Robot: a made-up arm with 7 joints.
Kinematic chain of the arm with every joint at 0, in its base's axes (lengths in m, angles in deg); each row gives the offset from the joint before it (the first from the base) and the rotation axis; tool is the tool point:
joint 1: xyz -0.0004 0.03 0.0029 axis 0 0.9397 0.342
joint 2: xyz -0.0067 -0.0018 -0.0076 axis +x
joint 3: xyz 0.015 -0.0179 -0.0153 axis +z
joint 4: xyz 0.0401 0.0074 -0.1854 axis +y
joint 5: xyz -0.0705 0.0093 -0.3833 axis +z
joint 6: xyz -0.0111 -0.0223 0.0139 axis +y
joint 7: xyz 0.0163 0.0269 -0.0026 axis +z
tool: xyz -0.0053 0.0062 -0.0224
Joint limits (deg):
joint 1: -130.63..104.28
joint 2: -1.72..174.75
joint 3: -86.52..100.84
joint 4: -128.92..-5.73
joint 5: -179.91..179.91
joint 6: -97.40..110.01
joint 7: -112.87..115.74
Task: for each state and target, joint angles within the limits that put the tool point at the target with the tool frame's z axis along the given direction. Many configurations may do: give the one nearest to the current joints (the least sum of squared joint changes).
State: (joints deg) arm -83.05 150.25 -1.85 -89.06 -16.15 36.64 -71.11
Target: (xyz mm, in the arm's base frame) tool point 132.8 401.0 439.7 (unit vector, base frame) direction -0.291 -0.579 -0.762
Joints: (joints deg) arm -67.12 129.06 -31.21 -57.27 -6.04 14.99 -70.43
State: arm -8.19 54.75 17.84 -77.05 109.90 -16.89 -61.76
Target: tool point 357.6 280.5 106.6 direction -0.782 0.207 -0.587
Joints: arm -2.46 46.45 35.94 -112.84 123.10 17.92 -61.70
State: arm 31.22 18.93 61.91 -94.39 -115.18 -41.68 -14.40
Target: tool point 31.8 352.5 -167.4 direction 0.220 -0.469 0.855
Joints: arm 72.79 18.50 46.26 -128.44 -148.45 -75.57 -16.45
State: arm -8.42 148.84 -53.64 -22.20 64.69 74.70 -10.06
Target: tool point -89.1 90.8 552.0 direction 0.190 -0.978 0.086
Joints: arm -54.52 174.75 -6.37 -66.80 64.86 101.83 -3.55
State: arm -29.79 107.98 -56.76 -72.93 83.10 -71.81 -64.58
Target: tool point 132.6 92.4 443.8 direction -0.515 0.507 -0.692
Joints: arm -70.06 161.27 -23.49 -110.19 90.38 -25.68 -67.98
